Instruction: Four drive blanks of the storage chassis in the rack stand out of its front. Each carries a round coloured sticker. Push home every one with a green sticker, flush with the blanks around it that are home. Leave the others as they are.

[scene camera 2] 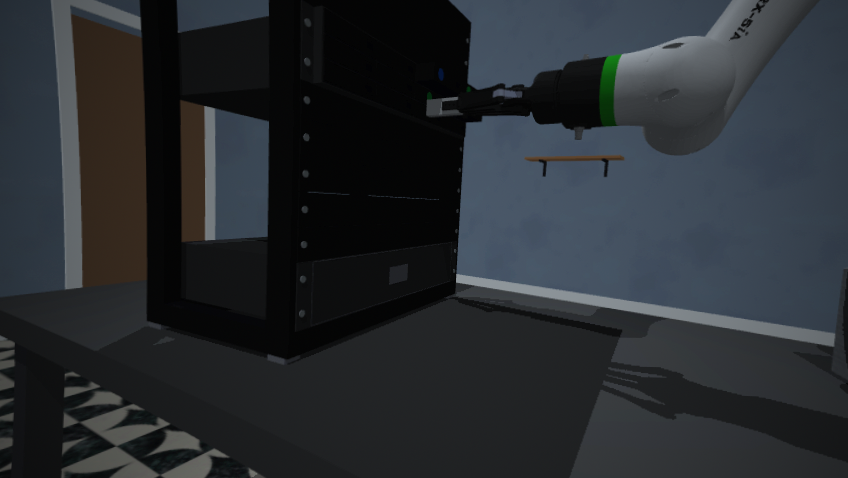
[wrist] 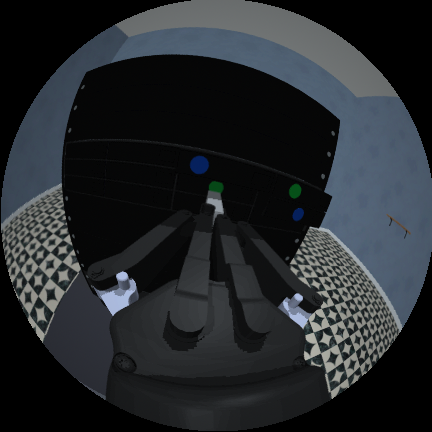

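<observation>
My gripper (scene camera 2: pixel 434 107) (wrist: pixel 211 200) is shut and empty. Its pale fingertips are at the drive blank with a green sticker (scene camera 2: pixel 429 95) (wrist: pixel 216 187) and cover the sticker's lower edge in the wrist view; whether they touch it I cannot tell. A blue sticker (scene camera 2: pixel 440 74) (wrist: pixel 199 165) is above and a little left of it in the wrist view, on a blank that stands out. Farther right in the wrist view are another green sticker (wrist: pixel 295 191) and, below it, another blue sticker (wrist: pixel 298 214). The dark storage chassis (wrist: pixel 135 172) hides how far the blanks stand out.
The black rack (scene camera 2: pixel 281 237) stands on a dark table (scene camera 2: pixel 463 380). A lower unit with a grey label (scene camera 2: pixel 398 273) is at the rack's bottom. A wooden wall shelf (scene camera 2: pixel 573 157) (wrist: pixel 398 224) is on the blue wall behind. The arm reaches in from the right in the scene view.
</observation>
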